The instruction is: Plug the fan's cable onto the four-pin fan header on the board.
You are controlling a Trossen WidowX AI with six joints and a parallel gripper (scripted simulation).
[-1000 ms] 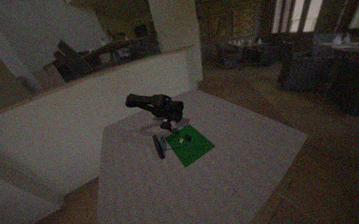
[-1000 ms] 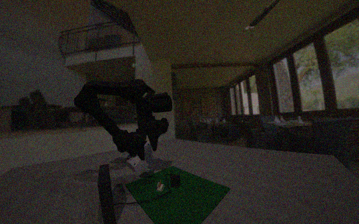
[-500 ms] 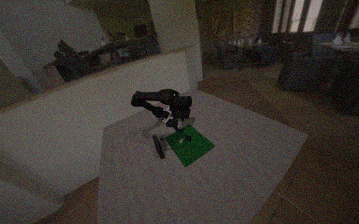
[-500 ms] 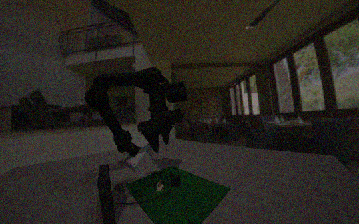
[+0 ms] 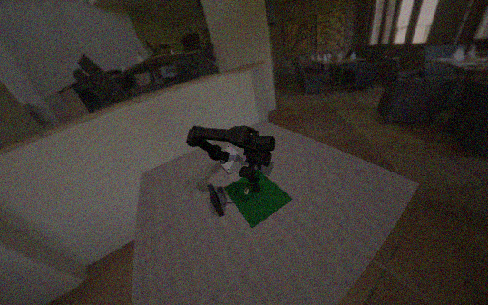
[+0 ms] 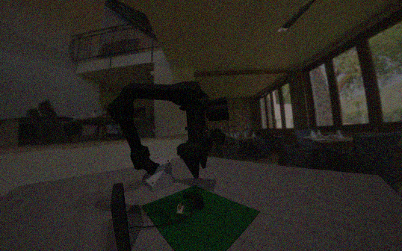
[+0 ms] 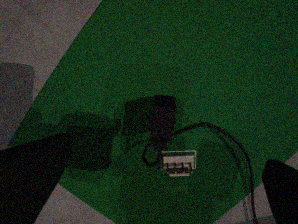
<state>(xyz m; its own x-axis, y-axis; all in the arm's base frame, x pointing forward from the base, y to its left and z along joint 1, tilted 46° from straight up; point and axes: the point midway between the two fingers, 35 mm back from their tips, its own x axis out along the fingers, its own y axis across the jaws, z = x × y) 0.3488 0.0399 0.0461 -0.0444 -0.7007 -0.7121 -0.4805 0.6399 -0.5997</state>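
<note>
Now: the fan plug 10 cm below my gripper tip, 1 cm to the right of it and 1 cm behind it. The rest, counted from my gripper tip: green board 14 cm below, 2 cm to the right, 1 cm behind; black fan 21 cm to the right, 7 cm below, 7 cm behind.
</note>
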